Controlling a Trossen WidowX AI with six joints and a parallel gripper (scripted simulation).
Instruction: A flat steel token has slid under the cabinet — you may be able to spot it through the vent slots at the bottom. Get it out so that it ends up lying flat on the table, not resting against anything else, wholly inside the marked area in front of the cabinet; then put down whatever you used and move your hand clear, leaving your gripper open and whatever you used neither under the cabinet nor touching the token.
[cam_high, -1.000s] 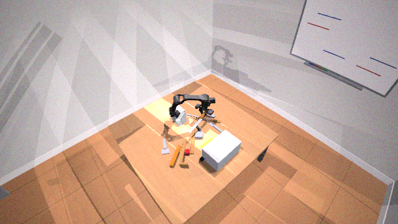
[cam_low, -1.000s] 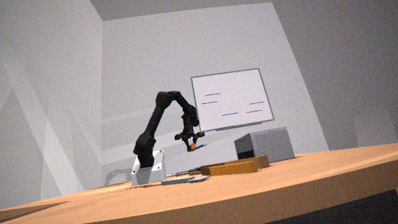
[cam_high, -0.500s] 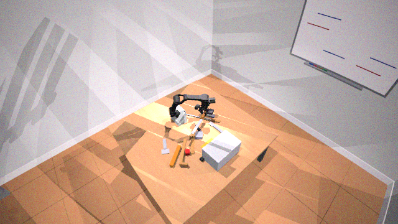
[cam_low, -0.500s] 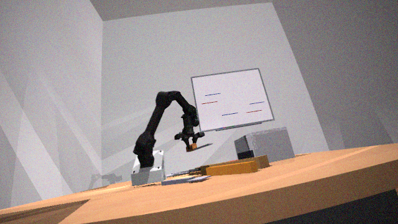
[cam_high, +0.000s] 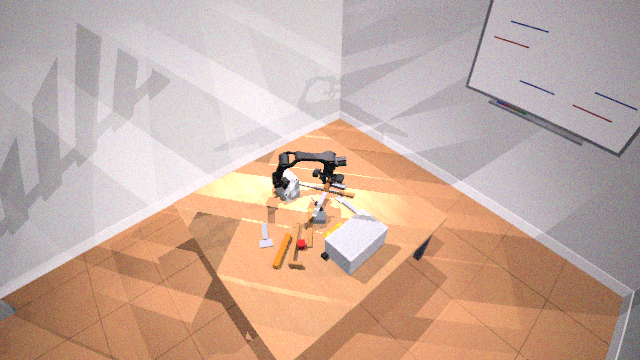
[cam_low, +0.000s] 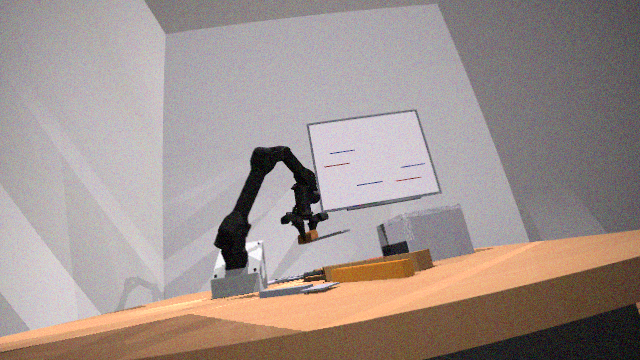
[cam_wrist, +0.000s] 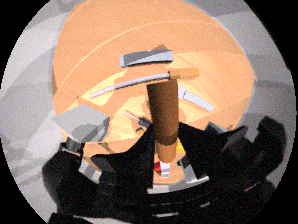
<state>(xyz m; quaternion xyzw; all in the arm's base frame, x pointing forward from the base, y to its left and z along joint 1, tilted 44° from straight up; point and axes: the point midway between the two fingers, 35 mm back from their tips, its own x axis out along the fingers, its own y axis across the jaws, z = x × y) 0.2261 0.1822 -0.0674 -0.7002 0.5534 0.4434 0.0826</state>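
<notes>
My gripper tip is 130 mm above the grey bar, 120 mm to the right of it and 90 mm past it. Round my gripper tip: thin wooden stick 220 mm to the right, 140 mm below, 100 mm ahead; then red block 340 mm to the right, 180 mm ahead, 120 mm below; then grey block 140 mm to the right, 120 mm below, 90 mm ahead.
</notes>
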